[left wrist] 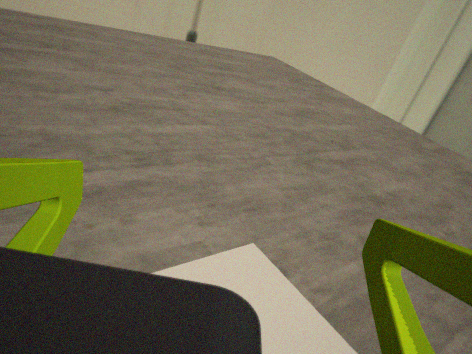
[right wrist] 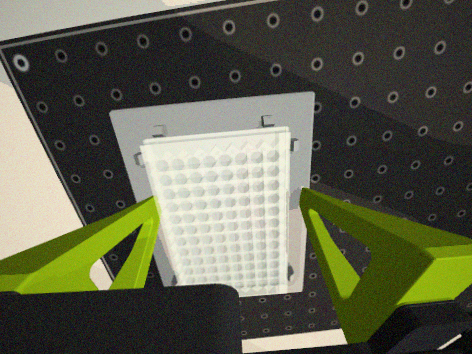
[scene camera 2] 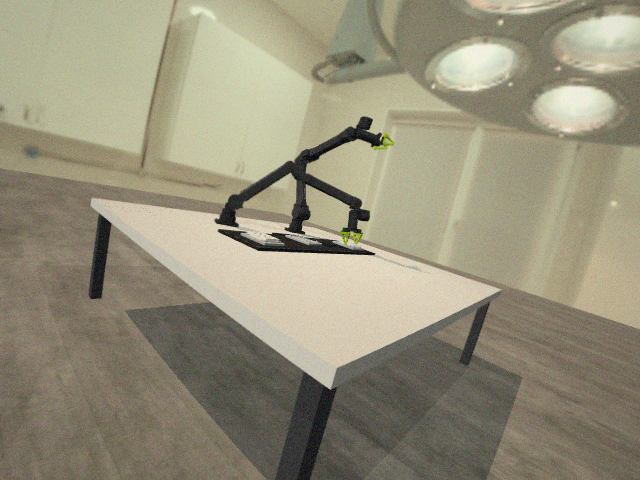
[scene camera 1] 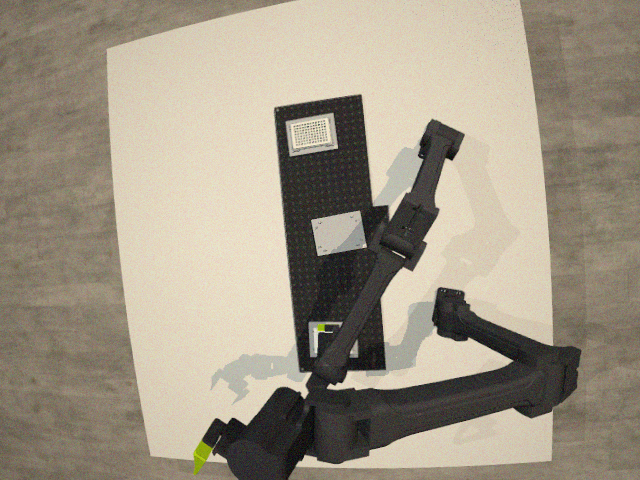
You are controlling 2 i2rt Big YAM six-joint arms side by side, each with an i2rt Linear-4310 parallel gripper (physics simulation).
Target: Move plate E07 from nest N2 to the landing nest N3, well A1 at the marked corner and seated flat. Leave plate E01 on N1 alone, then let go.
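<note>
A clear 96-well plate [right wrist: 227, 200] [scene camera 1: 316, 342] lies in the lower grey nest [right wrist: 300, 112] [scene camera 1: 312, 348], between its corner clips, and looks roughly level; I read it as E07. My open right gripper [right wrist: 230, 199] [scene camera 2: 351, 237] straddles it, the left finger close to its side, a gap at the right. A second plate [scene camera 1: 311, 132] [scene camera 2: 262, 237], apparently E01, sits in the top nest [scene camera 1: 290, 149]. The middle nest [scene camera 1: 336, 232] is empty. My open left gripper [left wrist: 229, 208] [scene camera 2: 383, 142] is raised far from the plates. No nest labels, plate labels or corner mark are readable.
The nests stand on a black perforated board [scene camera 1: 328, 180] [right wrist: 350, 30] on the pale table [scene camera 1: 206, 206] [scene camera 2: 330, 304]. The right arm's forearm [scene camera 1: 361, 304] crosses above the board and partly hides the lower nest in scene camera 1. A surgical lamp [scene camera 2: 413, 31] hangs at the upper right.
</note>
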